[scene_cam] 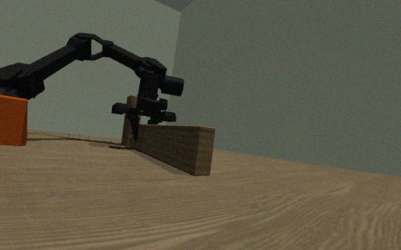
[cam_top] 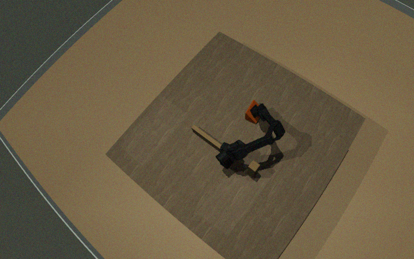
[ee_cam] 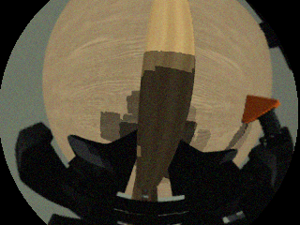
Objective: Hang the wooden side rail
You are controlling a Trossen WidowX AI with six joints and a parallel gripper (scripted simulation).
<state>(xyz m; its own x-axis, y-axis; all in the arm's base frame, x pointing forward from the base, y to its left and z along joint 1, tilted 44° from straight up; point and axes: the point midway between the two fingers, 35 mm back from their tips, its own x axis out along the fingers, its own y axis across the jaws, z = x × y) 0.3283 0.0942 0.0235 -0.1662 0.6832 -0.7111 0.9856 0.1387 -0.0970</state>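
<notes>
Right now the headboard post is 15 cm to the left of my gripper tip, 6 cm above it and 1 cm behind it.
</notes>
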